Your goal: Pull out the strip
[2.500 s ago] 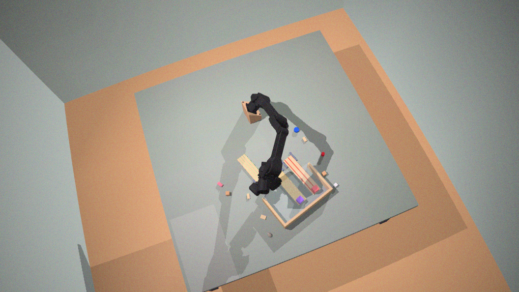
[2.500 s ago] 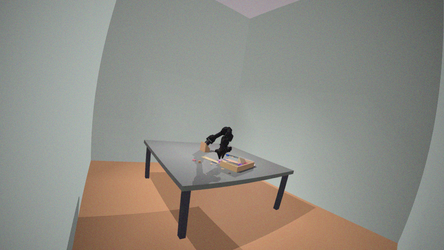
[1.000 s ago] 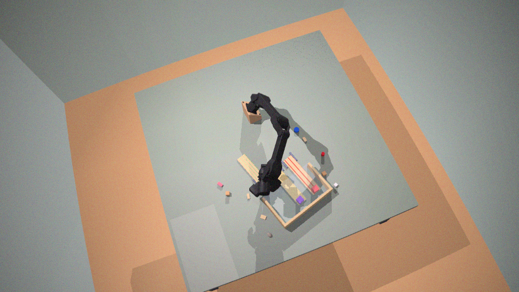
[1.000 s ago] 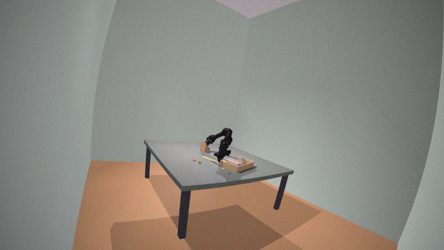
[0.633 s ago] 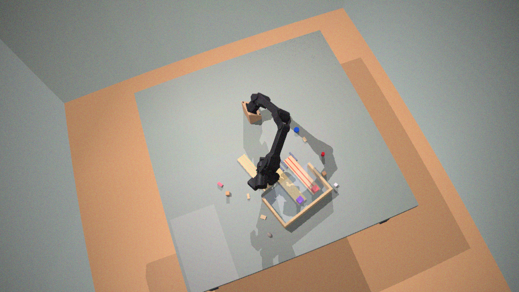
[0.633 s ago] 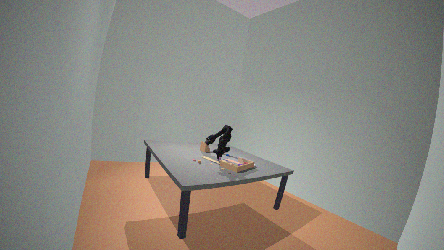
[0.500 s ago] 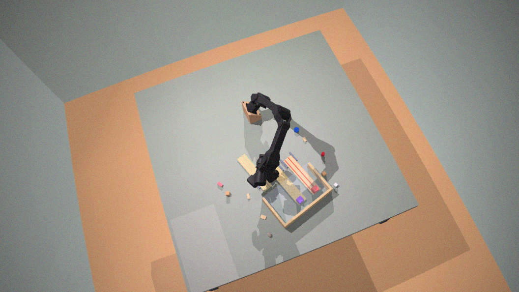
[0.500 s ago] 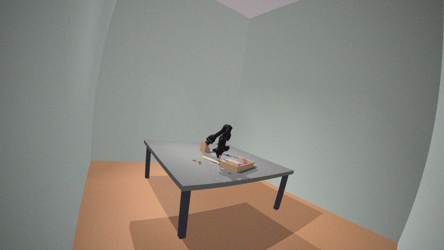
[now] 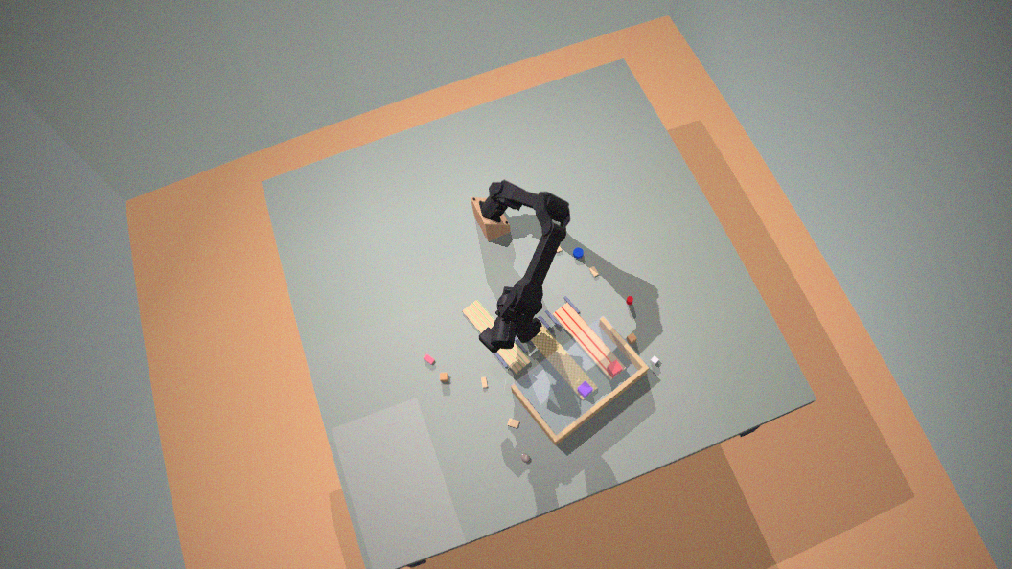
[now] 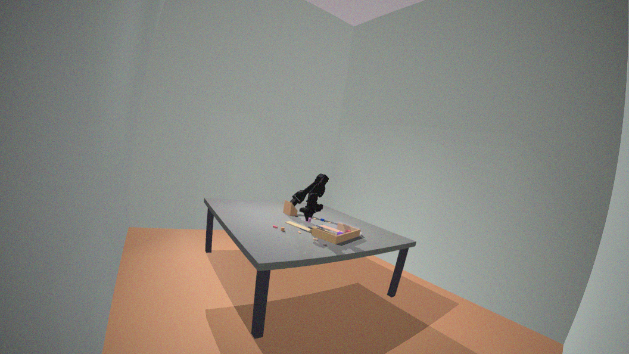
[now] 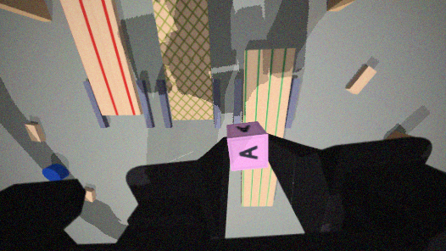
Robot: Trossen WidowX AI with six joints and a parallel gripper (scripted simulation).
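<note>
Now: gripper tip 2 cm past the green-striped strip, 5 cm to the left of it and 5 cm above it. From my gripper tip the other things lie so: cross-hatched strip (9 cm ahead, 11 cm to the left, 5 cm below); then labelled cube (1 cm above); then red-lined strip (6 cm ahead, 20 cm to the left, 5 cm below).
</note>
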